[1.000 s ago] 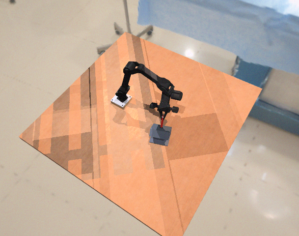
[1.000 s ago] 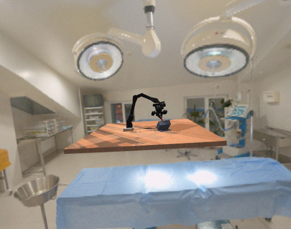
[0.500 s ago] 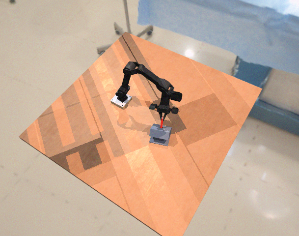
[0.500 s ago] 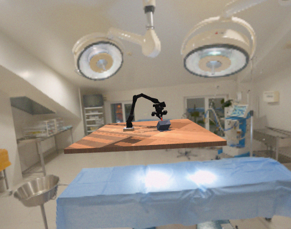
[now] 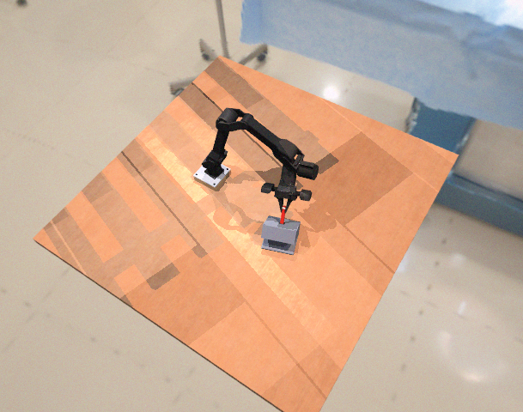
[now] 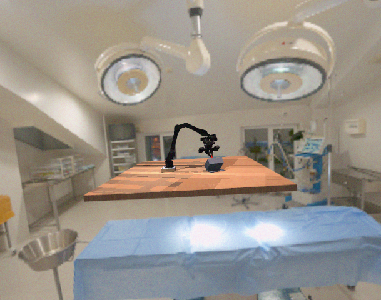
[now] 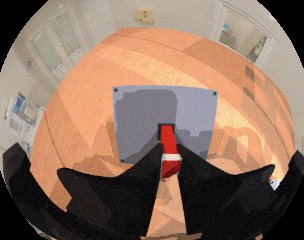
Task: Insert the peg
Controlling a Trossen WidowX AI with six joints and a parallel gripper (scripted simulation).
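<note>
The grey sloped panel lies 2 cm ahead of my gripper tip, 4 cm to the right of it and 6 cm below it. The rest, counted from my gripper tip: red peg (right at my gripper tip).
</note>
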